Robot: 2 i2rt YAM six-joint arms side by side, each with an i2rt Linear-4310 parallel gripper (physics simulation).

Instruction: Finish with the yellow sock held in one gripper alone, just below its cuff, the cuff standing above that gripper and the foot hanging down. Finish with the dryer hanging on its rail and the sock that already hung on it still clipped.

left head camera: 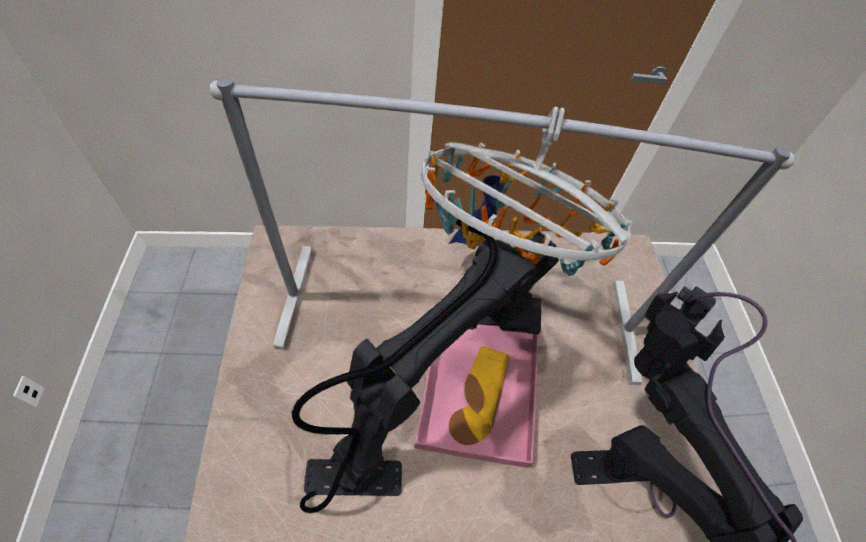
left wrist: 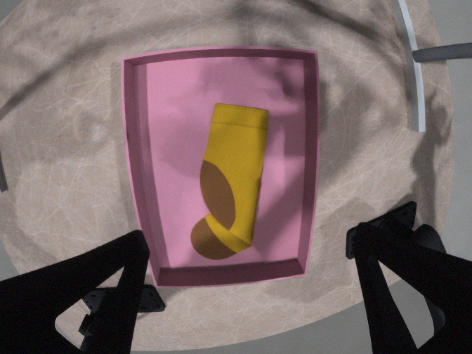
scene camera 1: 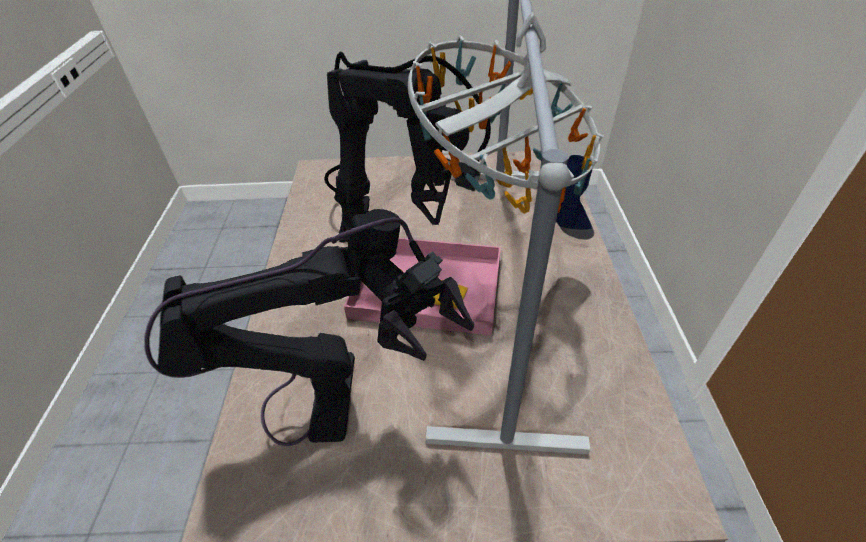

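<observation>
The yellow sock (left head camera: 491,383) (scene camera 1: 454,295) (left wrist: 237,150) with brown heel and toe lies flat in the pink tray (left head camera: 521,396) (scene camera 1: 461,250) (left wrist: 311,165). In the left wrist view its cuff is at the top, its foot folded at the bottom. My left gripper (scene camera 1: 454,205) (left wrist: 249,242) is open, above the tray; the head view hides its fingertips. My right gripper (scene camera 1: 446,341) is open and empty, raised to the tray's right in the head view. The round white dryer (left head camera: 510,240) (scene camera 1: 475,113) hangs tilted on its rail (left head camera: 383,103) (scene camera 1: 541,95). A navy sock (left head camera: 491,191) (scene camera 1: 574,214) hangs from it, its clip partly hidden.
Orange, teal and yellow clips hang around the dryer, close above the left forearm (left head camera: 440,325) in the head view. The rail's posts (left head camera: 255,185) (scene camera 1: 530,306) stand on white feet (left head camera: 300,268) (scene camera 1: 469,438). The right foot (left wrist: 417,95) also shows in the left wrist view.
</observation>
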